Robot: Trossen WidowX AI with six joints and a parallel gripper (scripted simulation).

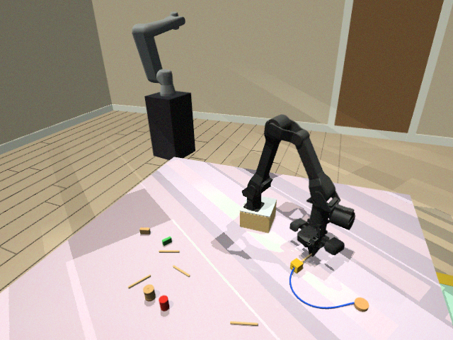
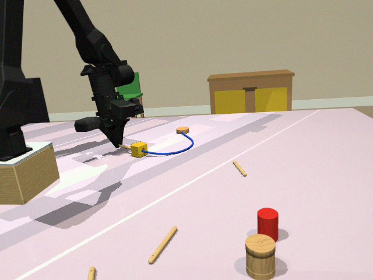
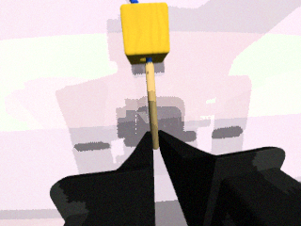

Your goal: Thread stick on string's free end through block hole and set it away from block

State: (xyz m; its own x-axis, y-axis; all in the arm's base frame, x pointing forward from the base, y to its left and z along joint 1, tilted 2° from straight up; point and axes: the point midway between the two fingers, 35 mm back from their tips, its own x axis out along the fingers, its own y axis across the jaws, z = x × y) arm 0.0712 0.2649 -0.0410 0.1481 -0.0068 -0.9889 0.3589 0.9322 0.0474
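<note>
My gripper tip is now 8 cm short of the yellow block, 3 cm to the left of it and 1 cm below it. From my gripper tip the other things lie so: red cylinder 41 cm ahead, 31 cm to the right, 1 cm above; round wooden button 18 cm to the left, 12 cm ahead; thin wooden stick 4 cm ahead, 2 cm to the right, 1 cm above.
</note>
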